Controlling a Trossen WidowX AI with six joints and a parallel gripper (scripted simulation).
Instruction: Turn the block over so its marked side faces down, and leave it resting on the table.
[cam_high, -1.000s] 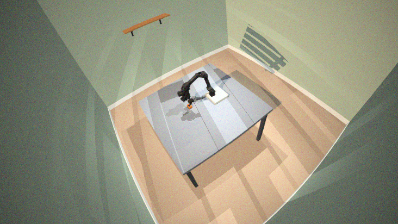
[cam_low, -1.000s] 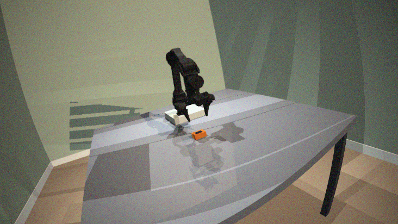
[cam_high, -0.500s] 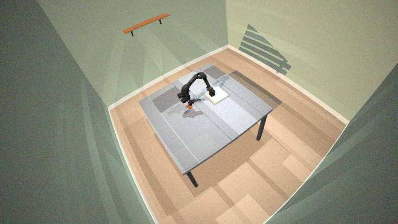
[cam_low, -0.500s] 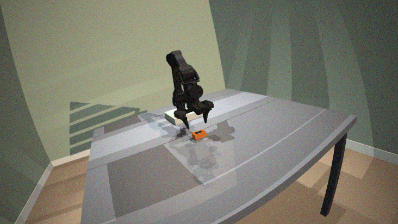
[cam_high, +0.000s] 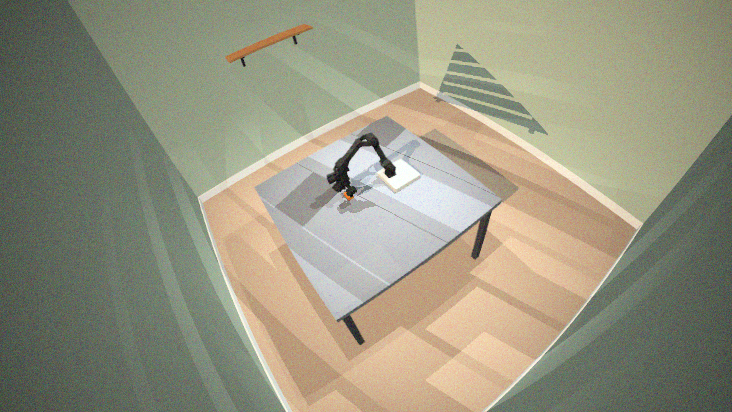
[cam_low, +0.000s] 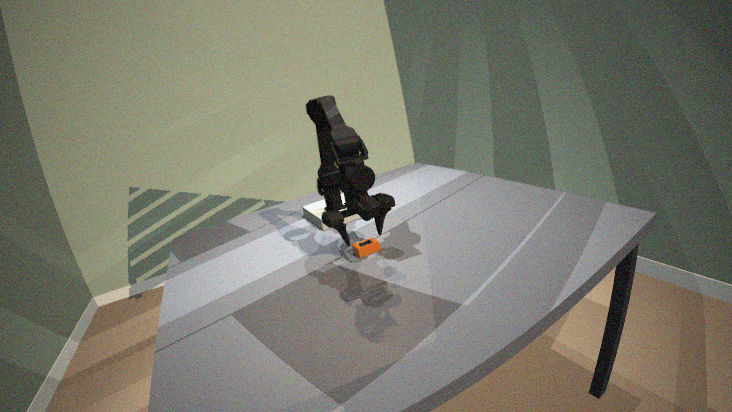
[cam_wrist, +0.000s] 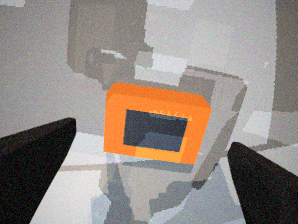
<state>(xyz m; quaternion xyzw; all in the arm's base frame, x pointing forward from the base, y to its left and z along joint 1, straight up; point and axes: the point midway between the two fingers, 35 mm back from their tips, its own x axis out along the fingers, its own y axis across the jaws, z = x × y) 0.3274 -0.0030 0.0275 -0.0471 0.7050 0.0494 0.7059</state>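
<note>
The orange block is 2 cm below my gripper tip.
</note>
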